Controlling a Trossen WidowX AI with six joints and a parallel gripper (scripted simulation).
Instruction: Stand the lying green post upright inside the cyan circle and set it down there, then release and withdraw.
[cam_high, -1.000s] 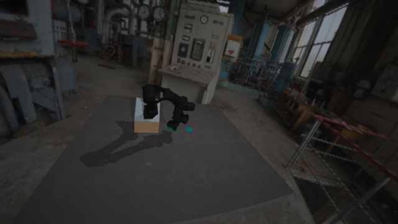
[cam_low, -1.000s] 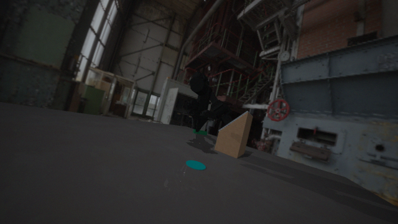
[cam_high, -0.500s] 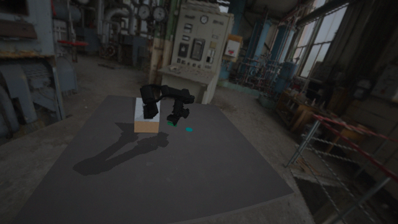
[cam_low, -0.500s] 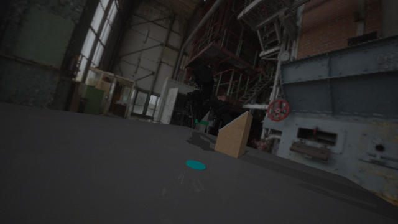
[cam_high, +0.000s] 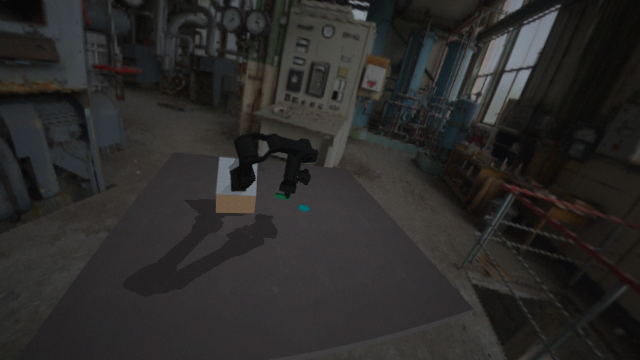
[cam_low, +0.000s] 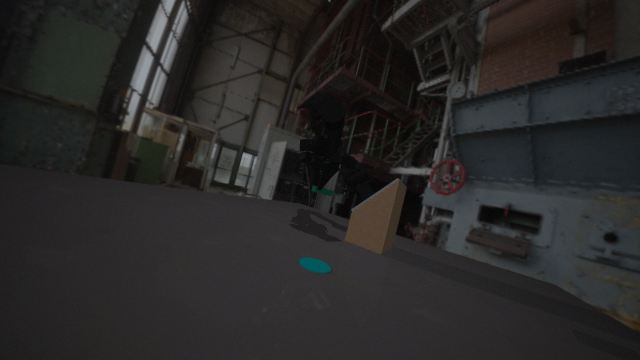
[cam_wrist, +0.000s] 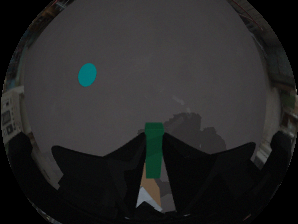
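Now: the green post 20 mm behind my gripper tip and 10 mm to the left of it. Also, from my gripper tip: cyan circle 140 mm ahead, 130 mm below, 120 mm to the left.
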